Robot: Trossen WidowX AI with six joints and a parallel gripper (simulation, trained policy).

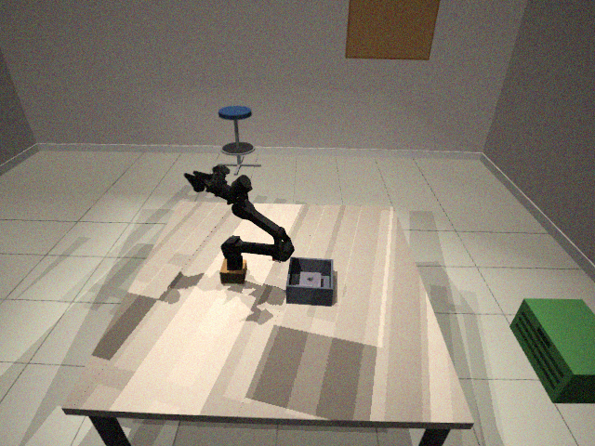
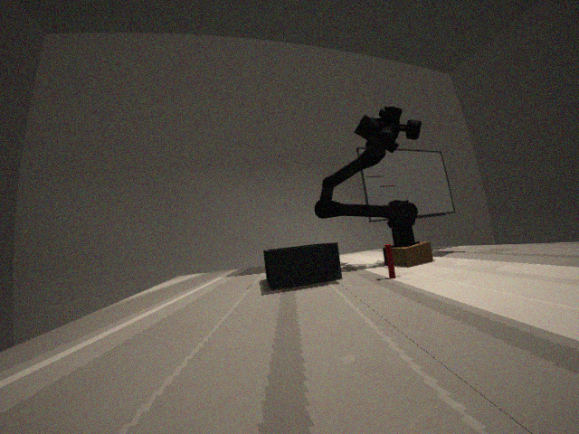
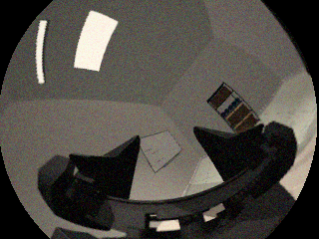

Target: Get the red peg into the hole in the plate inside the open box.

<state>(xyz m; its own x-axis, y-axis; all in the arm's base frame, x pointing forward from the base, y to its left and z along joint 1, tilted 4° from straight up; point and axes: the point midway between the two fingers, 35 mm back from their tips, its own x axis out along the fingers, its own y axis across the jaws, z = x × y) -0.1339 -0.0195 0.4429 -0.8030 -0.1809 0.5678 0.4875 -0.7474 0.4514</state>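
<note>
The red peg lies 310 mm ahead of my gripper tip, 110 mm to the left of it and 490 mm below it. From my gripper tip the other things lie so: plate: 450 mm ahead, 120 mm to the right, 490 mm below; box: 450 mm ahead, 120 mm to the right, 510 mm below.
</note>
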